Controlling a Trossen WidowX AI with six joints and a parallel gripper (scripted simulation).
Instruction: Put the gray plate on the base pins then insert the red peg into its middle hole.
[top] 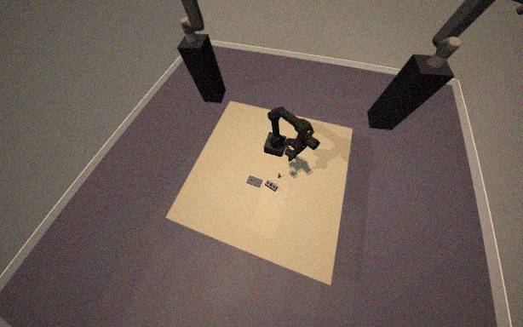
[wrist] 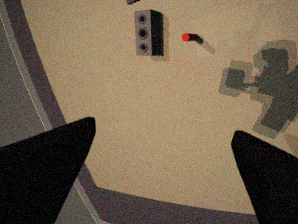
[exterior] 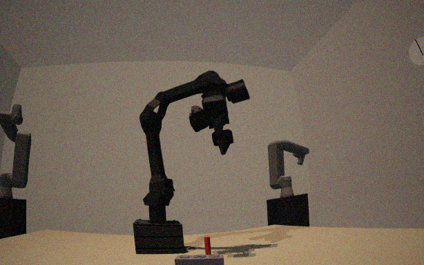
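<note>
My gripper tip is 280 mm above the gray plate, 120 mm to the left of it and 120 mm short of it. Round my gripper tip: base: 310 mm below, 270 mm to the right, 100 mm ahead; then red peg: 280 mm below, 70 mm to the right, 30 mm ahead.
</note>
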